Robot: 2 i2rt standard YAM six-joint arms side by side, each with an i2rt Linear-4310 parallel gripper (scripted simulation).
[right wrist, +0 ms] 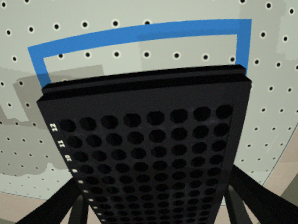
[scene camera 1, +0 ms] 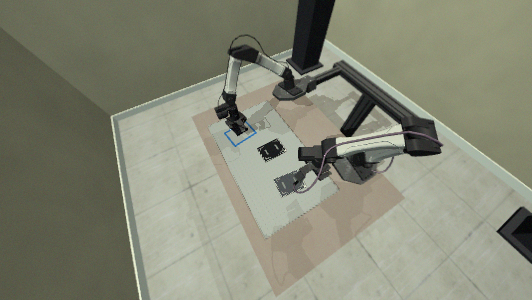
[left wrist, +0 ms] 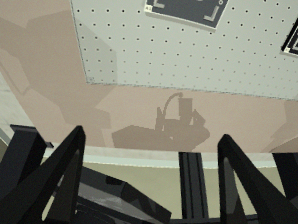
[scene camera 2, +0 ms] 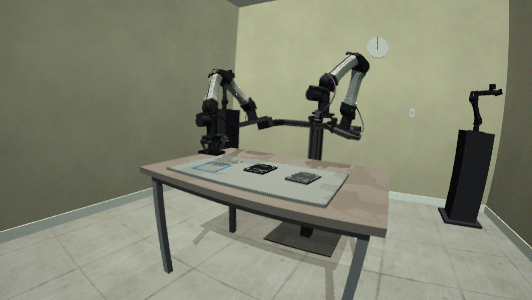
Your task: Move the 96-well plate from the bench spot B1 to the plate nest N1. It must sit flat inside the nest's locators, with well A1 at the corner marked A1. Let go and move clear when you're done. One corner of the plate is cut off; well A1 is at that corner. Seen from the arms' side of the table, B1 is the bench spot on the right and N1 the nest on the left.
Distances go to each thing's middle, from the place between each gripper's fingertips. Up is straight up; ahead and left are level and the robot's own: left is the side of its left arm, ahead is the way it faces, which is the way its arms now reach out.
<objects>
My right hand is right at the black 96-well plate (right wrist: 184, 168).
I see the black 96-well plate 550 mm to the right of my left hand, 190 mm ahead of it and 150 mm below it.
</objects>
